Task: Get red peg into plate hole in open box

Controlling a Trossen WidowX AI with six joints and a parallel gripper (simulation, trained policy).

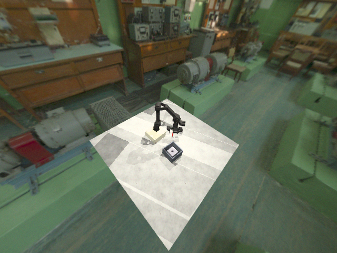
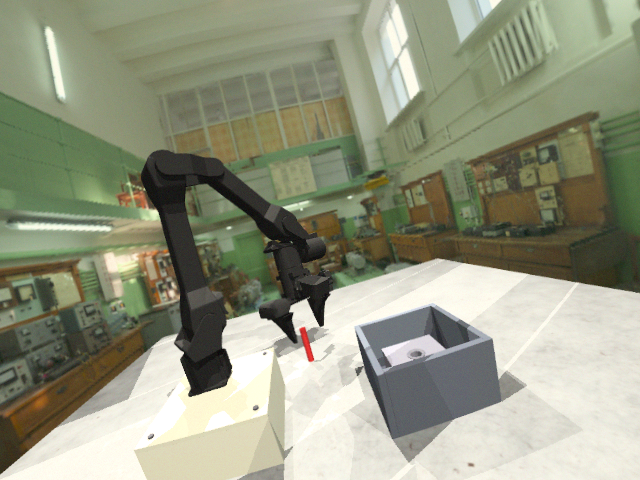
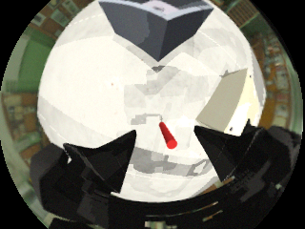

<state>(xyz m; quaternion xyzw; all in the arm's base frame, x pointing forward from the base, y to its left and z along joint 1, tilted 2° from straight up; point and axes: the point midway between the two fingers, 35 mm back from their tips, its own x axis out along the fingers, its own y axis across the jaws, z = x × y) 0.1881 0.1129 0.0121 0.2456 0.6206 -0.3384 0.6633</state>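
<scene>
The red peg lies 10 mm behind my gripper tip, 10 mm to the left of it and 20 mm below it. The rest, counted from my gripper tip: grey box (150 mm ahead, 190 mm to the right, 40 mm below); then plate (150 mm ahead, 190 mm to the right, 20 mm below).
</scene>
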